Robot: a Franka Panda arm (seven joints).
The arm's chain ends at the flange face. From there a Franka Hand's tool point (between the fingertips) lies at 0.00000 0.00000 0.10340 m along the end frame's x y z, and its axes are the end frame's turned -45 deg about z.
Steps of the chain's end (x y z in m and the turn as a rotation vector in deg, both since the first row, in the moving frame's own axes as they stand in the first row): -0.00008 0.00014 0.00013 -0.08 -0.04 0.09; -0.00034 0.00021 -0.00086 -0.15 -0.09 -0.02; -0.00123 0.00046 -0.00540 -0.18 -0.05 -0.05; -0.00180 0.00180 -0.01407 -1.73 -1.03 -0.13; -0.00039 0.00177 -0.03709 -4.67 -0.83 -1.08; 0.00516 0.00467 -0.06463 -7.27 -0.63 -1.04; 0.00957 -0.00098 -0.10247 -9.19 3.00 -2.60
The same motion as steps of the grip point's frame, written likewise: -0.00031 0.00009 0.00013 -0.03 -0.08 0.09; -0.00070 -0.00002 -0.00086 -0.04 -0.17 -0.02; -0.00149 -0.00038 -0.00540 -0.09 -0.16 -0.05; -0.00607 0.00090 -0.01413 -0.49 -1.95 -0.13; -0.00849 0.00594 -0.03744 -2.72 -3.89 -1.08; -0.00963 0.01549 -0.06547 -4.70 -5.59 -1.04; -0.00005 0.02173 -0.10394 -8.62 -4.38 -2.60
